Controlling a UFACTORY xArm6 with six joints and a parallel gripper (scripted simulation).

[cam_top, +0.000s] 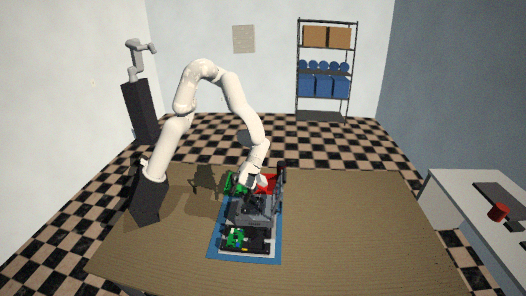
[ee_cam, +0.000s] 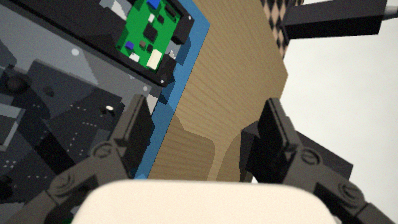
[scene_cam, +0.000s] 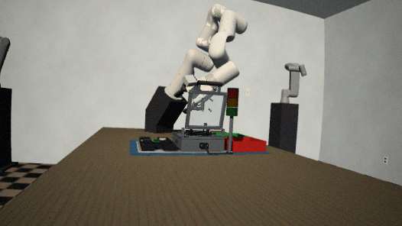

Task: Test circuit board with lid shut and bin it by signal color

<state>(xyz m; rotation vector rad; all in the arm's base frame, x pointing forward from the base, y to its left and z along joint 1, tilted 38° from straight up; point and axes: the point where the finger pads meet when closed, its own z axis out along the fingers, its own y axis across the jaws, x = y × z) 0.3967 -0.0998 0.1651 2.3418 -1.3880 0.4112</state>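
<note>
Right now the green circuit board is 170 mm below my hand, 100 mm to the right of it and 10 mm behind it. The rest, counted from my hand: tester plate (120 mm below, 70 mm to the left, 50 mm ahead); then black latch hook (120 mm to the left, 100 mm below, 20 mm behind); then tester lid (170 mm ahead, 70 mm to the left, 10 mm below).
</note>
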